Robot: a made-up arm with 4 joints. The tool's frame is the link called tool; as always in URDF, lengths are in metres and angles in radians. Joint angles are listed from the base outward.
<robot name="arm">
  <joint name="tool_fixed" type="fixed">
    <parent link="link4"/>
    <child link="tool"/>
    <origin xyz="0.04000 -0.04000 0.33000" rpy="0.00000 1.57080 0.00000"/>
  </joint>
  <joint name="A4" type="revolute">
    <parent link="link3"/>
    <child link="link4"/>
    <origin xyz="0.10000 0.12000 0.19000" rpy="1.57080 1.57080 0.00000"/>
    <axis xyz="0 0 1"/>
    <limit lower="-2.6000" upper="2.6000"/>
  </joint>
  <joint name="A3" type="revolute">
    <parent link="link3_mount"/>
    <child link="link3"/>
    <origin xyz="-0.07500 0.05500 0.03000" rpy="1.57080 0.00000 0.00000"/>
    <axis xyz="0 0 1"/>
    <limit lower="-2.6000" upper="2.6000"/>
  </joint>
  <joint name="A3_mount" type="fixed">
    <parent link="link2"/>
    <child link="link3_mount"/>
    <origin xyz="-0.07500 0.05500 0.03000"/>
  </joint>
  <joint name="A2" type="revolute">
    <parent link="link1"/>
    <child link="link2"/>
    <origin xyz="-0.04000 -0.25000 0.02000" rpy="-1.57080 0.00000 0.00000"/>
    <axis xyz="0 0 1"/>
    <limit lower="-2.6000" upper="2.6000"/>
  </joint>
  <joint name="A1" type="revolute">
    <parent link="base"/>
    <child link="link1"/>
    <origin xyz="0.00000 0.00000 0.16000" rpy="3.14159 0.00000 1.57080"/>
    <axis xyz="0 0 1"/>
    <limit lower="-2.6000" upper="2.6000"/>
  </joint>
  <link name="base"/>
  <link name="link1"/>
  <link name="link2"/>
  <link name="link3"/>
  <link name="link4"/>
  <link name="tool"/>
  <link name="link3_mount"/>
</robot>
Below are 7 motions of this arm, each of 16 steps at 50 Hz.
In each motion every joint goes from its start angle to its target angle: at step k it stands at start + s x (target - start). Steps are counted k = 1, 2, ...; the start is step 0. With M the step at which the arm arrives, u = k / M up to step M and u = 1 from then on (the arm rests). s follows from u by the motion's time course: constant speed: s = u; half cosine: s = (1 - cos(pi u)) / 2; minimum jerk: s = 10 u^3 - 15 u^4 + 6 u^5.
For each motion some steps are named. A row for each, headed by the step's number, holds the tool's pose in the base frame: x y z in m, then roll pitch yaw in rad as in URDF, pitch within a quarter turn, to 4 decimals.
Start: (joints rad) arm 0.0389 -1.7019 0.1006 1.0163
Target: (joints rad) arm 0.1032 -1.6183 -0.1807 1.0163
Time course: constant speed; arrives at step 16
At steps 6, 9, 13, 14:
6: -0.4036 -0.0357 0.1804 -2.6868 0.0049 -0.0635
9: -0.4096 -0.0301 0.1913 -2.6713 0.0574 -0.0799
13: -0.4165 -0.0230 0.2062 -2.6508 0.1277 -0.0993
14: -0.4181 -0.0213 0.2100 -2.6457 0.1453 -0.1037

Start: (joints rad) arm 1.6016 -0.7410 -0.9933 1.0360
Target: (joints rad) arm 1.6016 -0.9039 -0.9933 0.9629
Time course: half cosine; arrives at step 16
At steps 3, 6, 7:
3: -0.2370 0.4074 0.3025 -1.5042 0.6114 -0.7606
6: -0.2311 0.4065 0.3105 -1.5181 0.6384 -0.7783
7: -0.2286 0.4061 0.3138 -1.5243 0.6496 -0.7861

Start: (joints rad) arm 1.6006 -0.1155 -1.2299 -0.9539
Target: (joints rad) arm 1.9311 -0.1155 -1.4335 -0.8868
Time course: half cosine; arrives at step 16
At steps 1, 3, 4, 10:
1: -0.3713 0.3139 0.0896 0.9147 0.1089 -0.3740
3: -0.3652 0.3203 0.0900 0.9114 0.1095 -0.3834
4: -0.3601 0.3254 0.0904 0.9086 0.1099 -0.3912
10: -0.3115 0.3665 0.0937 0.8845 0.1132 -0.4597

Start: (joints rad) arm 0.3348 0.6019 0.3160 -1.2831
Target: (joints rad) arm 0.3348 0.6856 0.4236 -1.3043
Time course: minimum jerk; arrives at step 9
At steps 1, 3, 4, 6, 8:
1: -0.3562 0.1138 0.0310 1.8625 0.1778 -0.5989
3: -0.3521 0.1179 0.0337 1.8797 0.1941 -0.6140
4: -0.3483 0.1216 0.0363 1.8955 0.2098 -0.6279
6: -0.3400 0.1290 0.0422 1.9281 0.2442 -0.6561
8: -0.3358 0.1325 0.0452 1.9441 0.2622 -0.6698

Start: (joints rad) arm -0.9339 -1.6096 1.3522 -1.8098
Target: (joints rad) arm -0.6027 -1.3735 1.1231 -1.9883
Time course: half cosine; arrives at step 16
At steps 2, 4, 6, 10, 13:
2: 0.0341 -0.2371 0.0733 0.1142 -1.3416 1.0495
4: 0.0218 -0.2410 0.0693 0.2482 -1.3186 0.9018
6: 0.0027 -0.2455 0.0634 0.4130 -1.2795 0.7177
10: -0.0446 -0.2499 0.0507 0.6899 -1.1747 0.4012
13: -0.0732 -0.2483 0.0440 0.8099 -1.1092 0.2619

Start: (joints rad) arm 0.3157 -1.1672 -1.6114 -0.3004
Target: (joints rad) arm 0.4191 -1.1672 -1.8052 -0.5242
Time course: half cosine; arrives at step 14
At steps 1, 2, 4, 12, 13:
1: -0.2915 -0.1481 0.4518 0.4036 1.1650 1.3630
2: -0.2906 -0.1480 0.4518 0.4285 1.1643 1.3772
4: -0.2871 -0.1477 0.4521 0.5210 1.1603 1.4298
12: -0.2694 -0.1469 0.4501 0.9942 1.1118 1.6841
13: -0.2686 -0.1469 0.4499 1.0153 1.1085 1.6945

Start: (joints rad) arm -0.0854 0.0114 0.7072 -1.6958
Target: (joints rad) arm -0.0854 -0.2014 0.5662 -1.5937
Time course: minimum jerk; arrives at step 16
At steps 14, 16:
14: -0.3287 -0.0779 0.0186 1.4279 -0.1061 -0.4741
16: -0.3290 -0.0788 0.0187 1.4231 -0.1075 -0.4716

